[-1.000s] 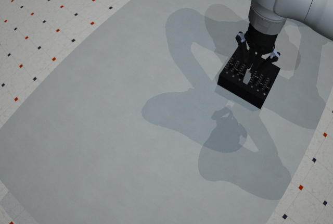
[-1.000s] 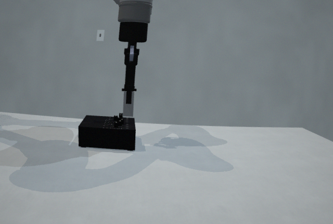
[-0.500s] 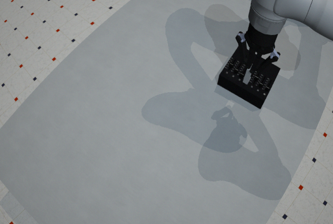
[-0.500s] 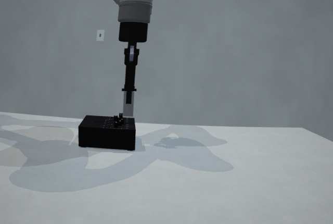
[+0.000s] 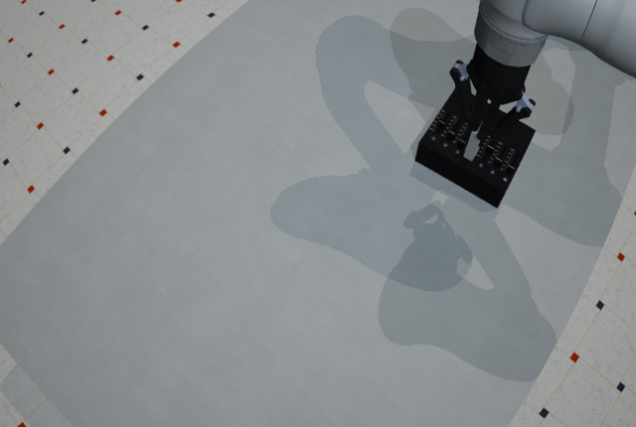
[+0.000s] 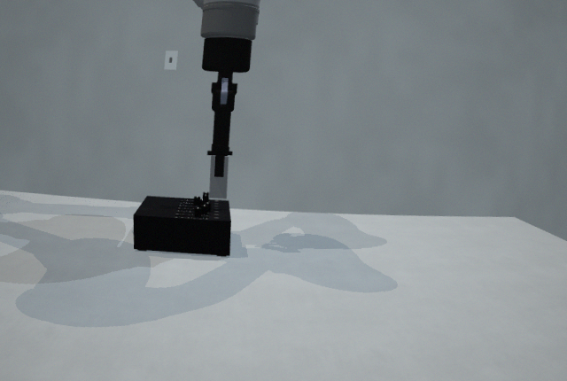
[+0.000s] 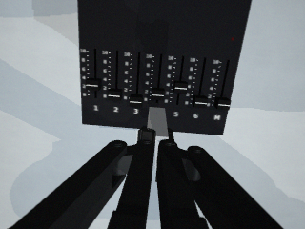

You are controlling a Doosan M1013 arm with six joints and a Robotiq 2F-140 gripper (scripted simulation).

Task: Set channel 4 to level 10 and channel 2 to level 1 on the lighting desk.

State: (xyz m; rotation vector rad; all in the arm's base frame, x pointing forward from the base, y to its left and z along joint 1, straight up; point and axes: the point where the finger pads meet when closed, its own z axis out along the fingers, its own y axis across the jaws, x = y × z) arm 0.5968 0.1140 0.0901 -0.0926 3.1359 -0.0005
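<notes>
Right now my hand is 2 cm past the channel 4 fader cap and 4 cm above it. The rest, counted from my hand: channel 5 fader cap (3 cm behind, 2 cm to the left, 4 cm below); then channel 2 fader cap (2 cm behind, 5 cm to the right, 4 cm below); then channel 1 fader cap (3 cm behind, 7 cm to the right, 4 cm below).
</notes>
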